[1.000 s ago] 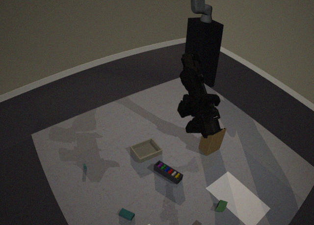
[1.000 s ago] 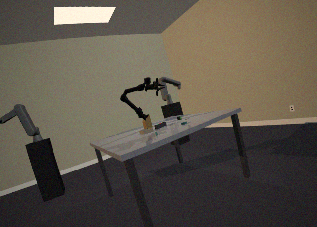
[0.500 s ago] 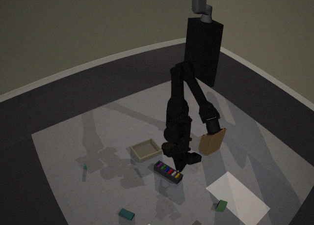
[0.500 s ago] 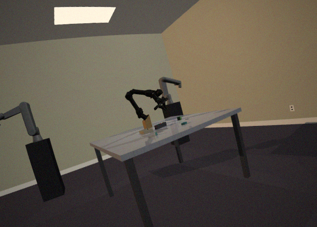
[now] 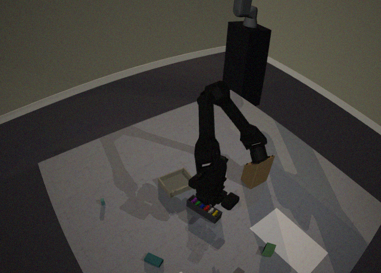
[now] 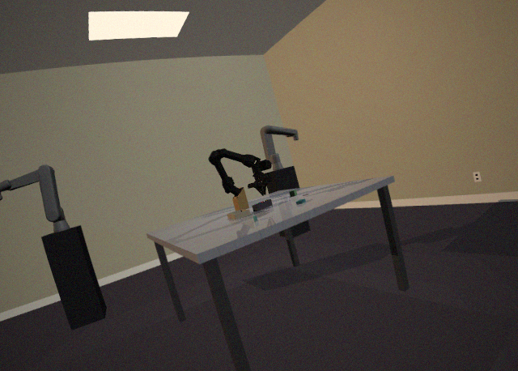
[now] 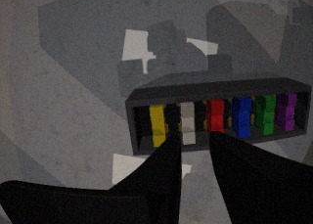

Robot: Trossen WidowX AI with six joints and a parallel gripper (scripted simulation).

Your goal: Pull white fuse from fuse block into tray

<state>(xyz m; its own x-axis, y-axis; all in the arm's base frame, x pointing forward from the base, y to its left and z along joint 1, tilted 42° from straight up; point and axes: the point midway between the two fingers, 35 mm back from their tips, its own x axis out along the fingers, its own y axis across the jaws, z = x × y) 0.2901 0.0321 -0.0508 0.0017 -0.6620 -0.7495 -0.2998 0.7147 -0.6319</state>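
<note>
The white fuse lies 1 cm behind my gripper tip and 5 cm below it. From my gripper tip the other things lie so: beige tray 2 cm ahead, 21 cm to the right, 8 cm below; green block 9 cm behind, 28 cm to the left, 6 cm below.
</note>
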